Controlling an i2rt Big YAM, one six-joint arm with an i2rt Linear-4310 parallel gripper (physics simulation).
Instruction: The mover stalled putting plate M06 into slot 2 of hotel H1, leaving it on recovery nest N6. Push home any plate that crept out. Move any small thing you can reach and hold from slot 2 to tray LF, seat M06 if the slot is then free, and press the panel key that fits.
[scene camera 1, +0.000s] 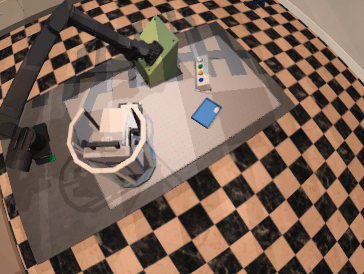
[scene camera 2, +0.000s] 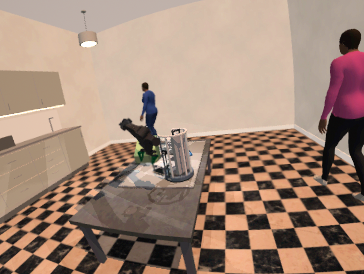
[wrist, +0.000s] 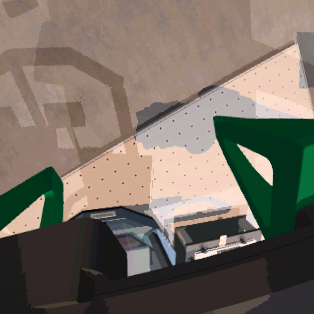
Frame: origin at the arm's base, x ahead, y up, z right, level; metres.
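Seen in the pictures: gripper, fingertip midpoint: (scene camera 1: 47, 147) (scene camera 2: 146, 163) (wrist: 132, 150); arm's base at its link origin: (scene camera 1: 153, 53).
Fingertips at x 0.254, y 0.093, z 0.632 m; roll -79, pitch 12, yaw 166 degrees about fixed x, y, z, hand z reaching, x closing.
Note:
Offsets run from my fingertips to a thing's top centre. "spot": to the spot under its first point. Level surfaces: height alone.
Hotel H1 {spot: dx +0.171, dy +0.132, dz -0.239 m} (scene camera 1: 106, 139) is a pale block inside a round cage with a cream top ring {spot: dx +0.126, dy +0.146, dz -0.143 m} (scene camera 1: 71, 142); the cage tower also shows in the second scene view (scene camera 2: 180, 156). Its slots, any crept-out plate and any small thing cannot be made out. A dark open-topped holder with a white flat part {dx -0.031, dy -0.168, dz -0.354 m} (wrist: 220, 235) shows low in the wrist view; whether it is N6 with M06 is unclear. A blue tray {dx +0.141, dy -0.226, dz -0.723 m} (scene camera 1: 206, 113) with a white label lies on the board. A key panel {dx -0.071, dy -0.160, dz -0.855 m} (scene camera 1: 202, 75) has green, yellow and blue keys. My gripper (wrist: 132, 150) is open and empty, above the table on the cage's left side in the first scene view.
A green slanted block (scene camera 1: 162, 55) stands at the back, with the arm over it. The perforated board {dy -0.243 m} (scene camera 1: 170, 145) (wrist: 190, 170) lies on the dark table {dy -0.256 m} (scene camera 1: 50, 225) (scene camera 2: 135, 215). The cage's dark base {spot: dx +0.200, dy -0.204, dz -0.135 m} (scene camera 2: 181, 177) stands near the board's edge. Two people stand beyond the table.

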